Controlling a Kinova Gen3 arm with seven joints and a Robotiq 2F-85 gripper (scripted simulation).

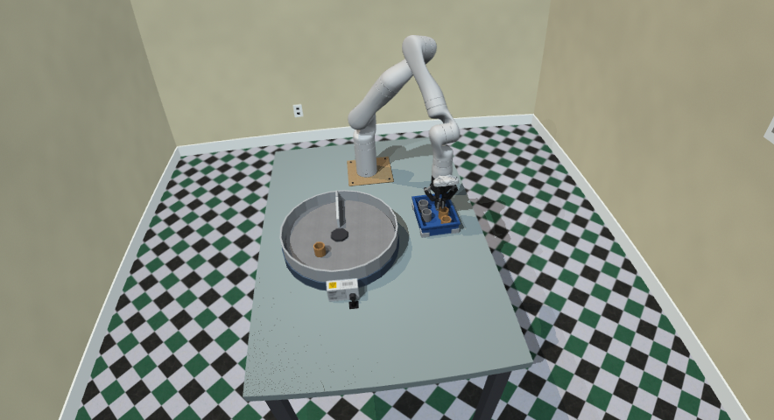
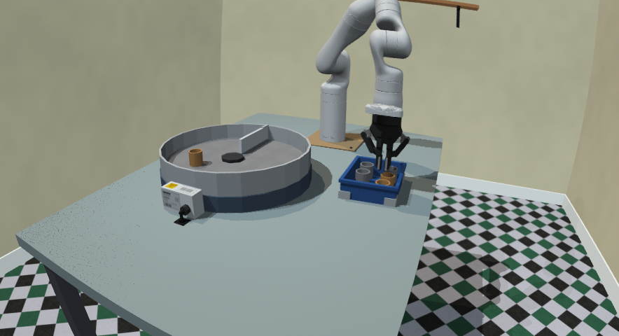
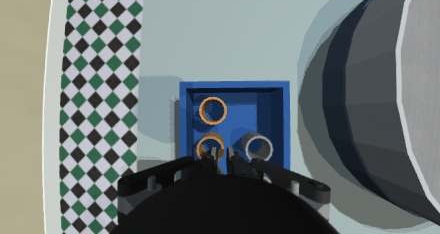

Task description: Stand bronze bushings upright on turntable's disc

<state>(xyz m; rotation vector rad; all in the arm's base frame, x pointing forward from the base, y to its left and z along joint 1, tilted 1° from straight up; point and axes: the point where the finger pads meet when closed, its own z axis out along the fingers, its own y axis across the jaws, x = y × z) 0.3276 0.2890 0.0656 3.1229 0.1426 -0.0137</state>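
Right now my hand is 50 mm above the blue crate and 20 mm to the left of it. Round my hand: turntable disc (380 mm to the right, 130 mm ahead, 20 mm below).
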